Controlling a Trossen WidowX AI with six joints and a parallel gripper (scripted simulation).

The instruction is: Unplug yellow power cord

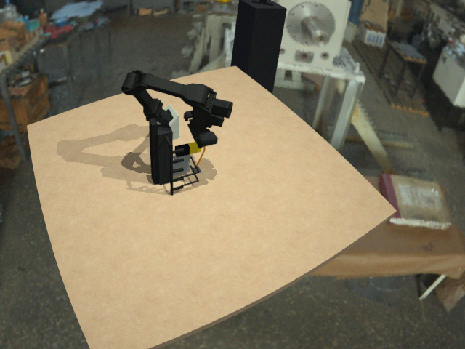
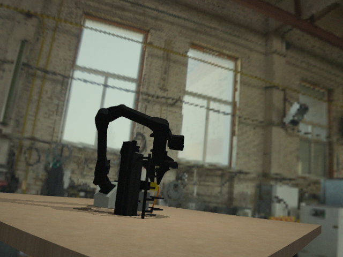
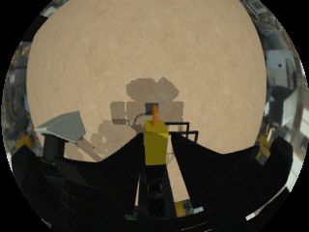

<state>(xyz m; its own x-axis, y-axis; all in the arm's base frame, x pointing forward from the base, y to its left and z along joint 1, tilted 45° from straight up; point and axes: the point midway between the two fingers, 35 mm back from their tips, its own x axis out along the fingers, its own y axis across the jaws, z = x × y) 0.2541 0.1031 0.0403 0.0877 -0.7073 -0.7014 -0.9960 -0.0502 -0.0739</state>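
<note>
My gripper tip is now 3 cm to the left of the yellow plug. Round my gripper tip: power strip: 15 cm to the right, 1 cm below.
</note>
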